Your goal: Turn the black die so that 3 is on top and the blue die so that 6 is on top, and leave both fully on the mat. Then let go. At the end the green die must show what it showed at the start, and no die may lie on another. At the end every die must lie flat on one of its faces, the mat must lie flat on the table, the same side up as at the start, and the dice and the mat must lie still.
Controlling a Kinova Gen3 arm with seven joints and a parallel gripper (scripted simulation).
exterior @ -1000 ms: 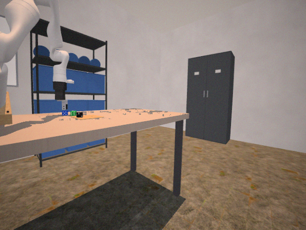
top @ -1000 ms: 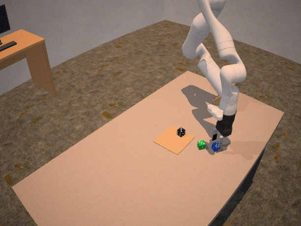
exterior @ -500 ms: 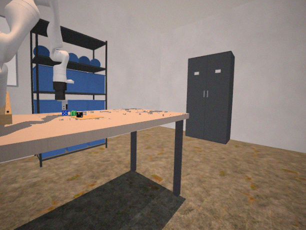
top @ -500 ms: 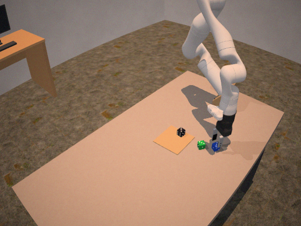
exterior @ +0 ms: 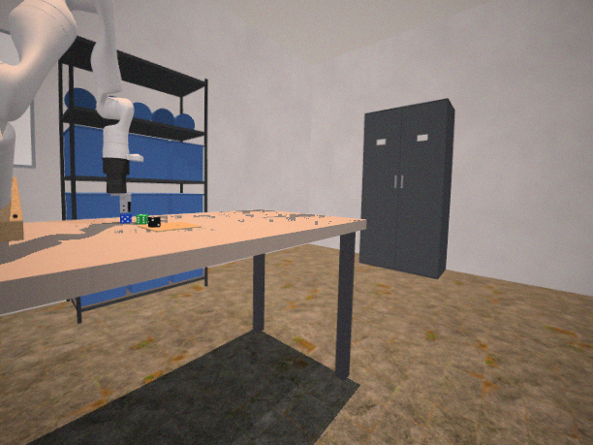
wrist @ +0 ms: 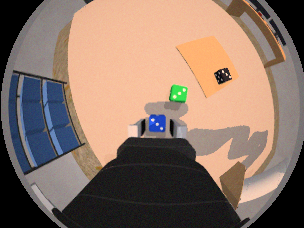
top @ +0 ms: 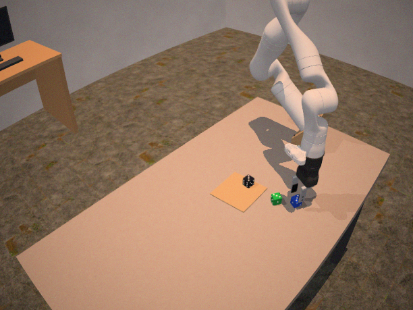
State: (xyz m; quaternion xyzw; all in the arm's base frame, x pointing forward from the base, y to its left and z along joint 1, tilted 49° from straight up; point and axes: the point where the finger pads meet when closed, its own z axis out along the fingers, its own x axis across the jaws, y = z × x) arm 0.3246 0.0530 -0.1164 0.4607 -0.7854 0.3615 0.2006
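My hand is 4 cm above the blue die. Also, from my hand: black die 2 cm ahead, 18 cm to the right, 4 cm below; green die 3 cm ahead, 6 cm to the right, 4 cm below; orange mat 6 cm ahead, 19 cm to the right, 5 cm below.
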